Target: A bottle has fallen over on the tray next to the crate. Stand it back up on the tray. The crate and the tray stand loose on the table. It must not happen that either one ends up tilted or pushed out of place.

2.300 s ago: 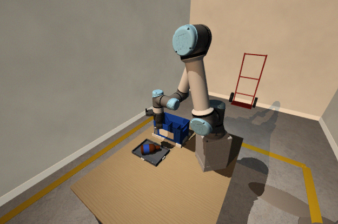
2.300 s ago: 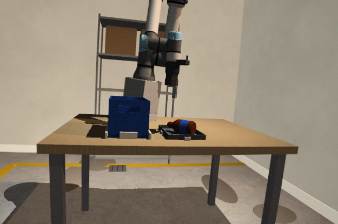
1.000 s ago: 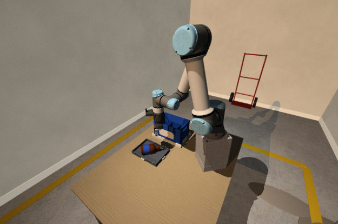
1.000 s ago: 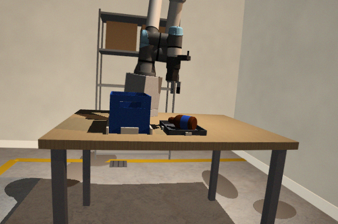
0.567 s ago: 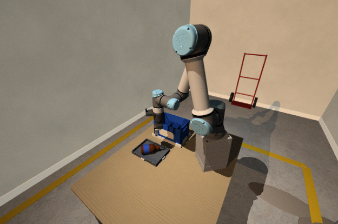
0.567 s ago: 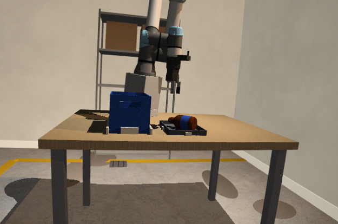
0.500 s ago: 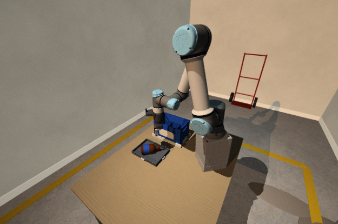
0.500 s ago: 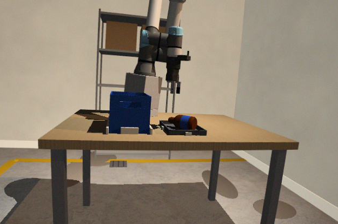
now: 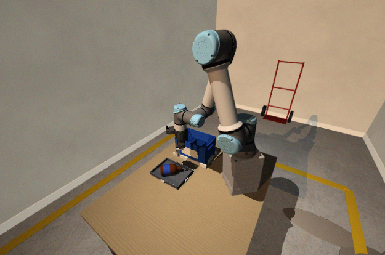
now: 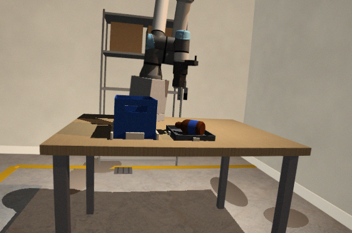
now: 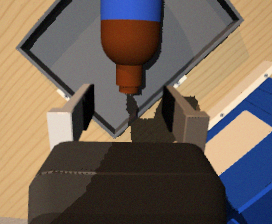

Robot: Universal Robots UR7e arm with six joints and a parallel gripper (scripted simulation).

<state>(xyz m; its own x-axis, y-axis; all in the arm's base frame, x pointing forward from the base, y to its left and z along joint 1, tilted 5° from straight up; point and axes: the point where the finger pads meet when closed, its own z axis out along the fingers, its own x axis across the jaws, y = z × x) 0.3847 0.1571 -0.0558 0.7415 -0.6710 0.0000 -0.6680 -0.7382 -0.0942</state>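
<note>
Now: the brown bottle 30 mm ahead of my hand, 40 mm to the left of it and 150 mm below it. The rest, counted from my hand: tray (30 mm ahead, 40 mm to the left, 180 mm below); blue crate (20 mm ahead, 240 mm to the right, 110 mm below).
</note>
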